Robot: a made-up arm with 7 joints. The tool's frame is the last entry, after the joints. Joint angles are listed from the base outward. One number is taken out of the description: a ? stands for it. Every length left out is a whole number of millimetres.
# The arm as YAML. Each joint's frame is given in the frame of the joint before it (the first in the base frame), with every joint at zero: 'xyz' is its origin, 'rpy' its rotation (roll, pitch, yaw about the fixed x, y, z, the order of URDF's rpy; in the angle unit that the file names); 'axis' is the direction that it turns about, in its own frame. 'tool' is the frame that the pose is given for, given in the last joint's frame.
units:
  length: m
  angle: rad
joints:
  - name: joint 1
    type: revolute
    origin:
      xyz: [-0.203, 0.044, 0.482]
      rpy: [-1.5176, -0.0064, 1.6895]
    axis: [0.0, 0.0, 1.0]
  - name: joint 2
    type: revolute
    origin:
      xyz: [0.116, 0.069, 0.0]
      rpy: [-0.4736, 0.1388, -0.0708]
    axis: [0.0, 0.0, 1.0]
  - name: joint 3
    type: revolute
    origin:
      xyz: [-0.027, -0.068, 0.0]
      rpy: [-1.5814, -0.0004, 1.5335]
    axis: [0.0, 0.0, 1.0]
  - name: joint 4
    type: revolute
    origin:
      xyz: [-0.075, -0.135, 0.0]
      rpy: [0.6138, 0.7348, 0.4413]
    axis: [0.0, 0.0, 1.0]
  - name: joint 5
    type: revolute
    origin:
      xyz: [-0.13, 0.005, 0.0]
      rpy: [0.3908, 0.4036, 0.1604]
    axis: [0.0, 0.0, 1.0]
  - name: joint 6
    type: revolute
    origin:
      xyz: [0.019, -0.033, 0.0]
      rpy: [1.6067, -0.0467, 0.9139]
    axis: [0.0, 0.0, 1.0]
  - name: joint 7
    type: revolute
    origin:
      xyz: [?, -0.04, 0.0]
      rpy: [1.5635, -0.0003, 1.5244]
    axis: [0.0, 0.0, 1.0]
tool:
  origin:
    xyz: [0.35, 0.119, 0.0]
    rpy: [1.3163, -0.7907, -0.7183]
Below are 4 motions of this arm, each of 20 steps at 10 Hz.
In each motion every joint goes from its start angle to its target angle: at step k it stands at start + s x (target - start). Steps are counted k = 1, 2, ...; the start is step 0. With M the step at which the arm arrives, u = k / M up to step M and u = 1 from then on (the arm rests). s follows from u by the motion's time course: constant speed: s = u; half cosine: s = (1 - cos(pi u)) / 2; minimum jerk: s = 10 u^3 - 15 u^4 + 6 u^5.
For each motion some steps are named. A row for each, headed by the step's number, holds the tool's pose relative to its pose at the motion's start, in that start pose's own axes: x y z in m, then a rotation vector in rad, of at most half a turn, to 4 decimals.
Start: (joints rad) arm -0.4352 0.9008 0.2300 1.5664 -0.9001 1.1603 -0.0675
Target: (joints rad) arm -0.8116 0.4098 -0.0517 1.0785 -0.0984 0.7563 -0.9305
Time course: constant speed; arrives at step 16
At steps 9, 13, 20:
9: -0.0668 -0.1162 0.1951 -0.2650 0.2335 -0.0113
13: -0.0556 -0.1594 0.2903 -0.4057 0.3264 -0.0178
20: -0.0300 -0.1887 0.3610 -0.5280 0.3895 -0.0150

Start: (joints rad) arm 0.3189 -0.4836 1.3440 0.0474 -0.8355 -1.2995 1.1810
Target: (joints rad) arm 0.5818 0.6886 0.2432 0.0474 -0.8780 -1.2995 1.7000
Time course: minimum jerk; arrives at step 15
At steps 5, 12, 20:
5: -0.0629 0.1880 0.0560 0.3314 0.2468 -0.2123
12: 0.2705 0.4751 0.2664 1.1775 0.6641 -1.3030
20: 0.3097 0.4619 0.2532 1.2097 0.6564 -1.4069

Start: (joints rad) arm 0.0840 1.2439 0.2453 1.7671 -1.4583 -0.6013 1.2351
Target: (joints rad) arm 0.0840 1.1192 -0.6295 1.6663 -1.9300 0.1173 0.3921
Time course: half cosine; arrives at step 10
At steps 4, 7, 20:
4: -0.0984 0.0579 0.0718 -0.0525 0.1575 -0.5378
7: -0.2383 0.1618 0.2643 -0.3018 0.6034 -1.0612
20: -0.2698 0.2138 0.4016 -0.4612 0.8943 -1.1819

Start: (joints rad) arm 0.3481 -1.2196 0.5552 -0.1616 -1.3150 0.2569 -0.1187
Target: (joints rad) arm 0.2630 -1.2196 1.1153 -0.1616 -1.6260 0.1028 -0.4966
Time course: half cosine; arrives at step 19
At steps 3, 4, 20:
3: 0.0224 -0.0110 -0.0014 -0.0353 -0.0513 0.0019
4: 0.0391 -0.0191 -0.0014 -0.0620 -0.0896 0.0029
20: 0.2948 -0.1502 0.1385 -0.6181 -0.8018 -0.0285

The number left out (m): -0.094
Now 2 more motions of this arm.
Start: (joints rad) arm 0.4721 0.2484 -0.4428 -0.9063 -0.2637 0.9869 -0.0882
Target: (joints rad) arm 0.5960 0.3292 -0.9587 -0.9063 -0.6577 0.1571 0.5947
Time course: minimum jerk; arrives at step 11
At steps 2, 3, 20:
2: -0.0050 0.0063 -0.0014 0.0176 0.0119 0.0341
3: -0.0160 0.0184 -0.0035 0.0509 0.0377 0.1003
20: -0.2566 0.0855 0.0535 0.4351 0.5592 0.9069

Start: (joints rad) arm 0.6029 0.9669 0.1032 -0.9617 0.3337 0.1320 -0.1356
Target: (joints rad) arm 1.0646 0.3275 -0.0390 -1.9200 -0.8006 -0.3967 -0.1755
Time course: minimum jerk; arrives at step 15
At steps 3, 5, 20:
3: 0.0148 -0.0171 0.0079 -0.0692 0.0091 0.1024
5: 0.0582 -0.0515 0.0322 -0.2418 0.0487 0.3760
20: 0.2540 -0.0701 0.1576 -0.9634 0.8098 1.6739

